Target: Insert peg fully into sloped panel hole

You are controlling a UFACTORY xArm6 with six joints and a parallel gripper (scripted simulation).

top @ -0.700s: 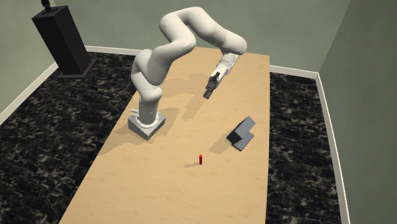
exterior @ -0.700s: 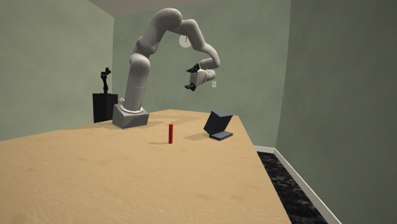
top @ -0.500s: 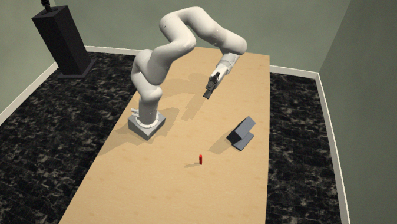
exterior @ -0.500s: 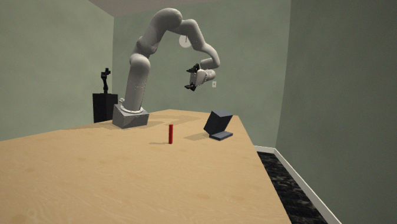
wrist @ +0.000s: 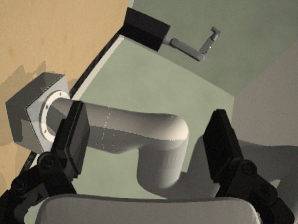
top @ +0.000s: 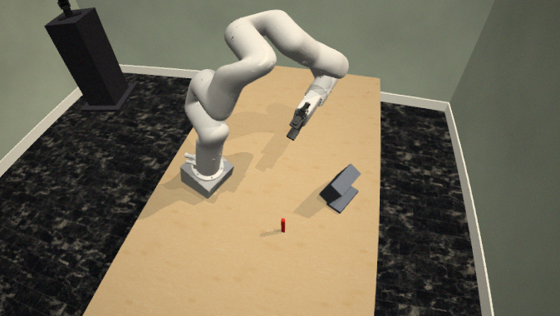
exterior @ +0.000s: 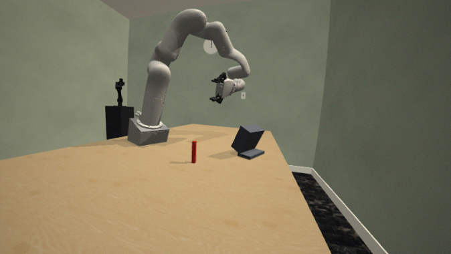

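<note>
Right now the red peg is 250 mm below my hand, 220 mm to the right of it and 20 mm behind it. The rest, counted from my hand: flat base 280 mm below, 200 mm ahead, 70 mm to the right.
</note>
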